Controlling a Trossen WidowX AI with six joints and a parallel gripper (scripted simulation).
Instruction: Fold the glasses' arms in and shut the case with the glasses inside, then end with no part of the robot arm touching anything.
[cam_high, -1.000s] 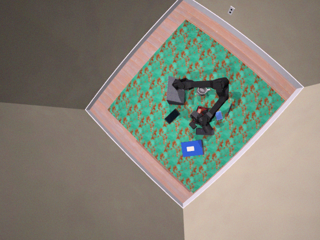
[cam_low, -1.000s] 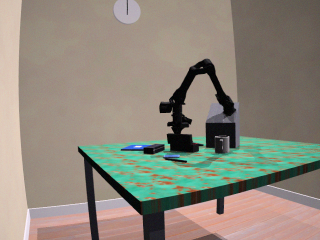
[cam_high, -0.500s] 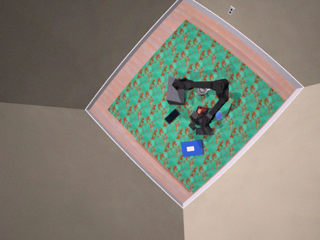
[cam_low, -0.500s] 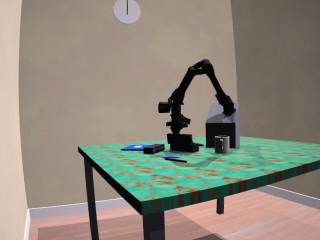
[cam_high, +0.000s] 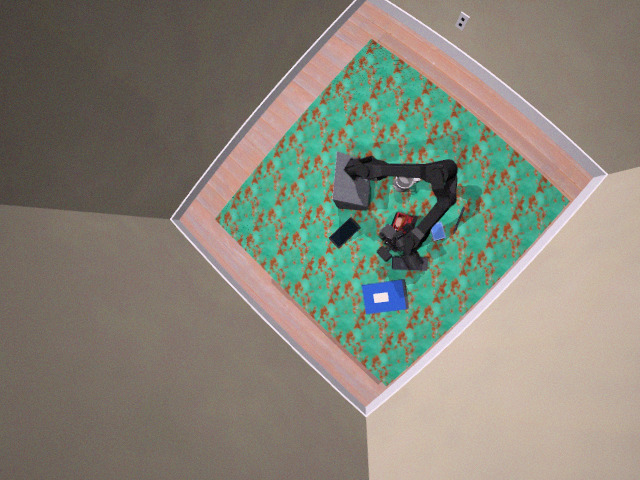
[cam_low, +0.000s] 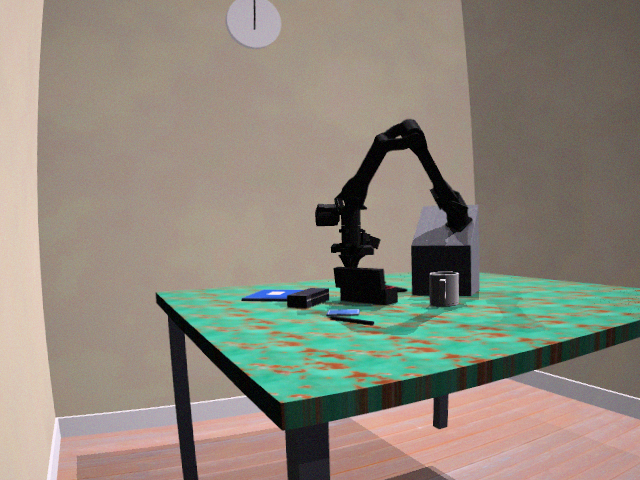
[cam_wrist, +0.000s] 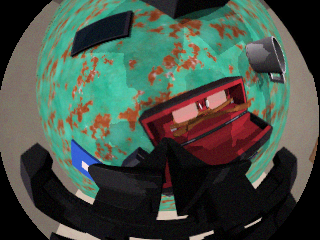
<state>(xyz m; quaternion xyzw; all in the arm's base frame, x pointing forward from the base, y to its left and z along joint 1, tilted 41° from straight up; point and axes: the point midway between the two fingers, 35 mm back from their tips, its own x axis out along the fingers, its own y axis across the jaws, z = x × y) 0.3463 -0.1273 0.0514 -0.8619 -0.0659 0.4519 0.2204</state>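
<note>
The glasses case lid is 7 cm to the left of my hand, 3 cm below it and 2 cm ahead of it. The rest, counted from my hand: black glasses case (6 cm to the left, 5 cm below); black box (13 cm ahead, 8 cm below, 2 cm to the right); glasses (7 cm to the left, 7 cm below, 2 cm behind).
</note>
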